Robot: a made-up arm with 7 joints.
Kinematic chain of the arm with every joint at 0, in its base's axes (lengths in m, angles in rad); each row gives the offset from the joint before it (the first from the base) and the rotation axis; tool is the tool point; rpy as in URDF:
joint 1: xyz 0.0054 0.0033 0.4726 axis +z
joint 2: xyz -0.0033 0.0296 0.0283 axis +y
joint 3: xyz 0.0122 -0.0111 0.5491 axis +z
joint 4: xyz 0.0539 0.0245 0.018 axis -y
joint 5: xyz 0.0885 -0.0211 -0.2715 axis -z
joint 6: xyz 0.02 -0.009 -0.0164 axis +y
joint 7: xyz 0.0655 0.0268 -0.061 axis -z
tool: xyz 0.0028 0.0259 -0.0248 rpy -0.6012 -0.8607 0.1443
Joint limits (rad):
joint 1: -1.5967..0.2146
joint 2: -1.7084..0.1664
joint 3: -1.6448..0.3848
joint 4: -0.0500..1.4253
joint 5: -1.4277..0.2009
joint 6: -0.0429..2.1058
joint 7: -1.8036..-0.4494
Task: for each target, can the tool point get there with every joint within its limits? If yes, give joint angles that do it. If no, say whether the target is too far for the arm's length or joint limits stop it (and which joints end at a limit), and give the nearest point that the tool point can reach.
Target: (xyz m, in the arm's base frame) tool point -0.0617 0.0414 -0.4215
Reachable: no: joint limits stop it (at a limit: joint 2, joint 3, joint 5, joint 7) | nearest point -0.2313 0.1377 0.3975 | short by 0.842 m
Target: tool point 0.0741 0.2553 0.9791
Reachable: yes | joints -1.3561 -1.2439 0.2167 0.8855 -0.6541 0.8765 -0.9664
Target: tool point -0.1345 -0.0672 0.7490
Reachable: yes | joints -0.4493 -0.6927 -0.7739 0.1926 -1.2511 1.5824 -1.0991
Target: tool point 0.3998 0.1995 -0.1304
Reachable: no: joint limits stop it (at a limit: joint 1, joint 2, joint 3, joint 4, joint 6, joint 7) | nearest point -0.0376 0.2690 0.3986 | short by 0.690 m
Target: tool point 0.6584 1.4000 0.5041
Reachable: no: too far | nearest point 0.2572 0.7269 0.8098 | short by 0.841 m
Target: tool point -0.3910 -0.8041 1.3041
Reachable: no: too far | nearest point -0.2893 -0.4993 1.0668 | short by 0.399 m
